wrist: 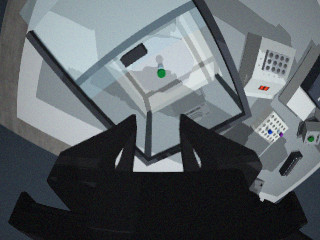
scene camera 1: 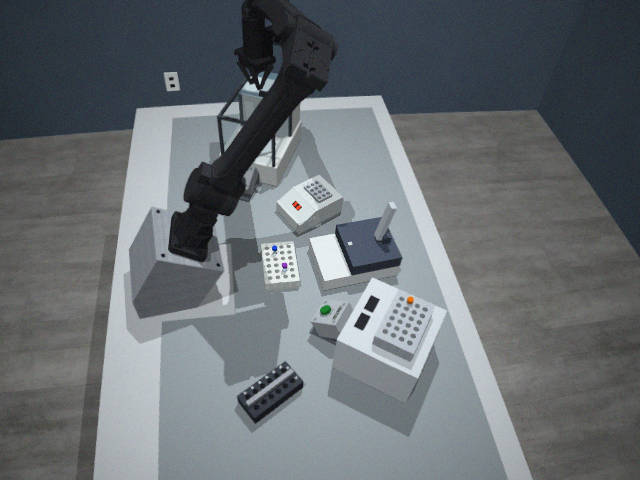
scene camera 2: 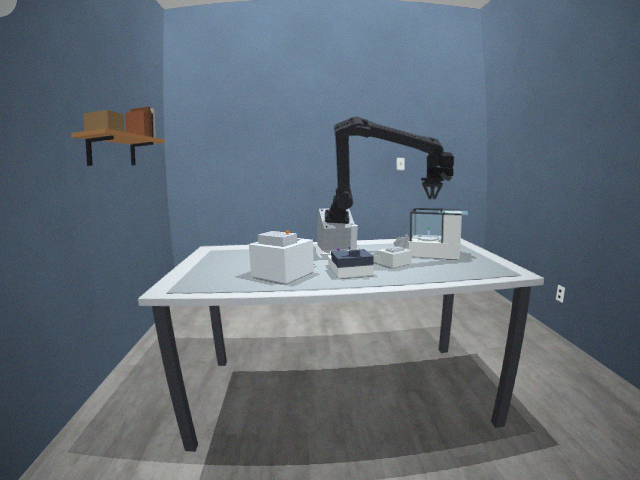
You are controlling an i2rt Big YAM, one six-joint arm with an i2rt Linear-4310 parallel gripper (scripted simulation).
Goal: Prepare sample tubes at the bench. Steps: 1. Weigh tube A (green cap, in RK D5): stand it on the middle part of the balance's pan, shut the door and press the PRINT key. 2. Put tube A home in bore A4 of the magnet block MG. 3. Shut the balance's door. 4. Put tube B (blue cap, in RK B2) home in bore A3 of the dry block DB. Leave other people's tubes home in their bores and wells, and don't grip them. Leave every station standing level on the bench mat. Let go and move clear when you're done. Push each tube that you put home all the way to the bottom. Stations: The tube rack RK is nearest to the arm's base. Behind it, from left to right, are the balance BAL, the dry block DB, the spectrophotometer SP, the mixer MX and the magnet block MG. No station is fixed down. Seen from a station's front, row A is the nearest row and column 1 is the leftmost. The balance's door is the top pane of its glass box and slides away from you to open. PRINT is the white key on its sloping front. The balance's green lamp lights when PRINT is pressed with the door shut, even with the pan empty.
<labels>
balance: wrist 202, 82; scene camera 1; scene camera 2
same spot on balance: (scene camera 2: 432, 235) = (scene camera 1: 284, 137)
</labels>
